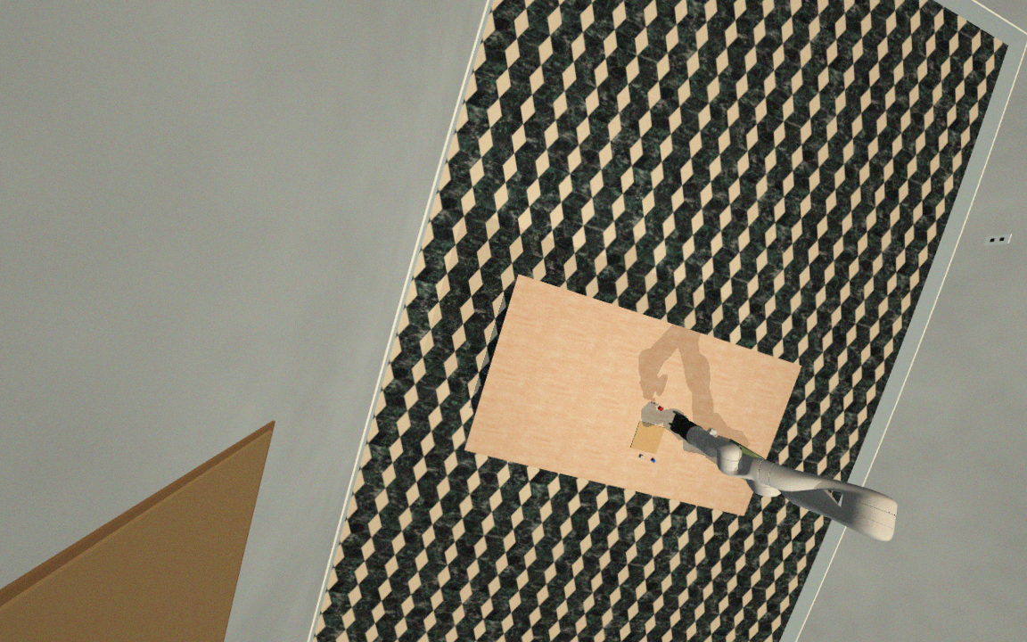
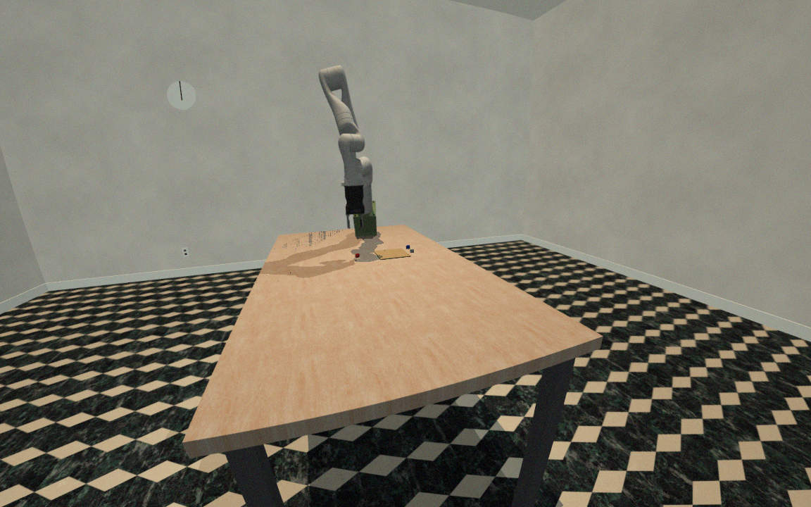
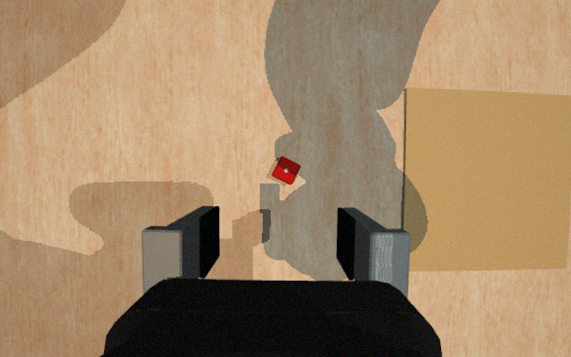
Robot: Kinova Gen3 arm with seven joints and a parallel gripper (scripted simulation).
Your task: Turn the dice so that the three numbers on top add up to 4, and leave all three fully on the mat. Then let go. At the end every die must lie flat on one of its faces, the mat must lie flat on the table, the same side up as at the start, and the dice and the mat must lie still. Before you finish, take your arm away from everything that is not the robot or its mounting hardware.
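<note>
Now: the red die 150 mm below my hand, 20 mm behind it and 10 mm to the left of it. Also, from my hand: tan mat (160 mm to the left, 160 mm below, 10 mm behind); blue die (270 mm to the left, 150 mm below, 70 mm behind); white die (260 mm to the left, 150 mm below).
</note>
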